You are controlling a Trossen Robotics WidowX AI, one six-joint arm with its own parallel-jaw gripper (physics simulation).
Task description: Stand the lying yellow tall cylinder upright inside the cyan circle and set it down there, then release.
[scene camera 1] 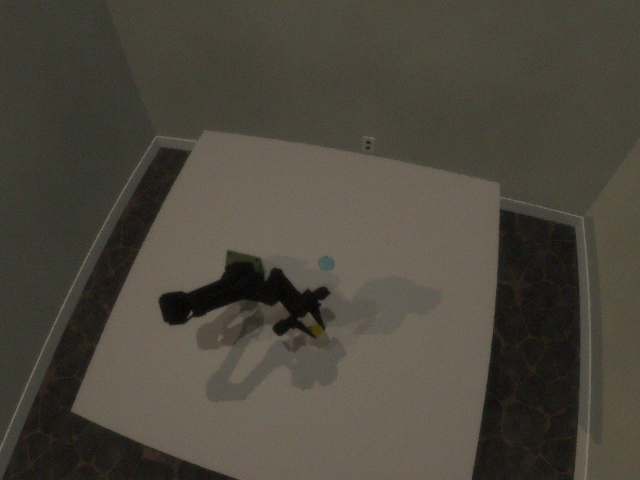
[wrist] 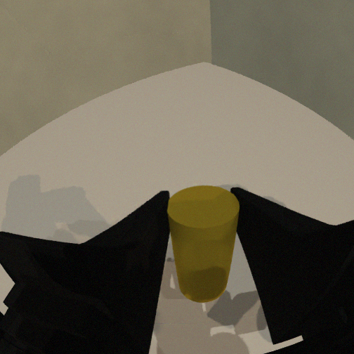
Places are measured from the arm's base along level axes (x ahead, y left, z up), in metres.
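Pixels of known places: gripper, fingertip midpoint: [scene camera 1: 319, 333]; arm's base, origin of the base link: [scene camera 1: 244, 271].
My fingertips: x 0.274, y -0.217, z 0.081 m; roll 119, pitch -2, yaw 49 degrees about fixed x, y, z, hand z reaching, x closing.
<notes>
For each thing: its top centre in the pictures, then the offset to it from my fingertips. "spot": a spot on its surface instead. Level surfaces: height alone.
- yellow tall cylinder, middle of its top: [scene camera 1: 313, 326] 0.017 m up, 0.018 m back, 0.015 m left
- cyan circle, surface spot: [scene camera 1: 326, 262] spot: 0.137 m down, 0.014 m back, 0.308 m left
- pale table, its level: 0.138 m down
The yellow tall cylinder [scene camera 1: 314, 329] [wrist: 203, 250] is held between the two black fingertips. In the wrist view its round top face shows and its body runs down and away between the fingers. It looks roughly upright, but its exact tilt and its height over the table are hard to tell. My gripper [scene camera 1: 319, 332] [wrist: 199, 197] is shut on the cylinder near its top end. The cyan circle [scene camera 1: 326, 262] lies flat on the table, apart from the gripper and farther up in the scene view. The circle does not show in the wrist view.
The pale table [scene camera 1: 403, 222] [wrist: 200, 125] carries the shadows of the arm. The green base plate [scene camera 1: 242, 257] of the arm is left of the cyan circle. Walls stand beyond the table, with an outlet [scene camera 1: 368, 144] on the back wall.
</notes>
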